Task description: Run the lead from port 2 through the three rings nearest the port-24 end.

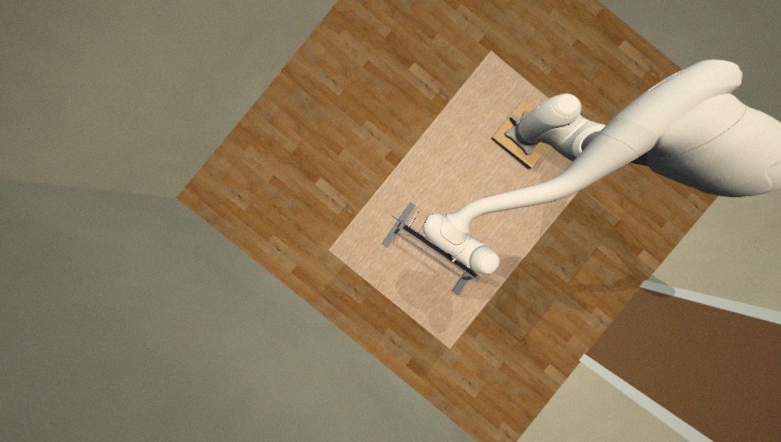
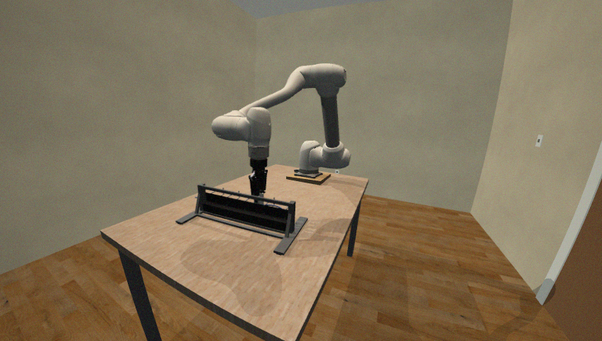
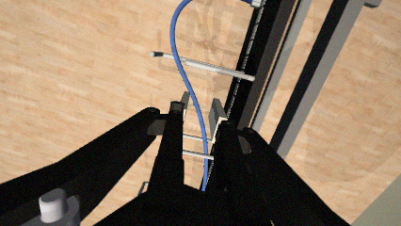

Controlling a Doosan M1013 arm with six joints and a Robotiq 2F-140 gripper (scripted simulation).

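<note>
Right now the rack is 70 mm ahead of my hand, 40 mm to the right of it and 20 mm below it.
</note>
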